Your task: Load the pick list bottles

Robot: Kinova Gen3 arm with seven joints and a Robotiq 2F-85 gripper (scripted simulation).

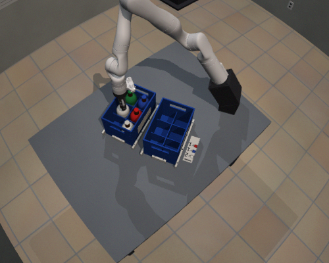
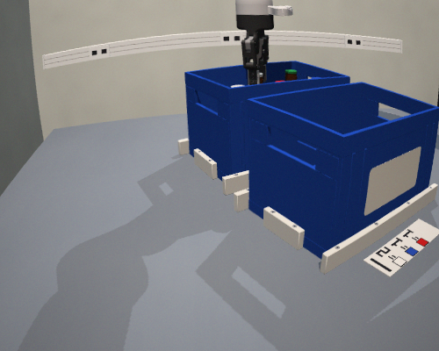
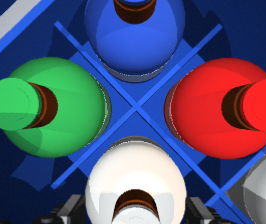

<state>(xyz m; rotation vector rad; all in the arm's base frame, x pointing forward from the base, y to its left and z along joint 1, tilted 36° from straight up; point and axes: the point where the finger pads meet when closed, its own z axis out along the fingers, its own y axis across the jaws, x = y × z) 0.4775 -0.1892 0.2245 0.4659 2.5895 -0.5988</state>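
Right now my hand is 70 mm above the white bottle. The rest, counted from my hand: green-label bottle 80 mm behind, 30 mm to the right, 70 mm below; then red-label bottle 30 mm behind, 80 mm to the left, 70 mm below; then blue-label bottle 110 mm behind, 50 mm to the left, 70 mm below.
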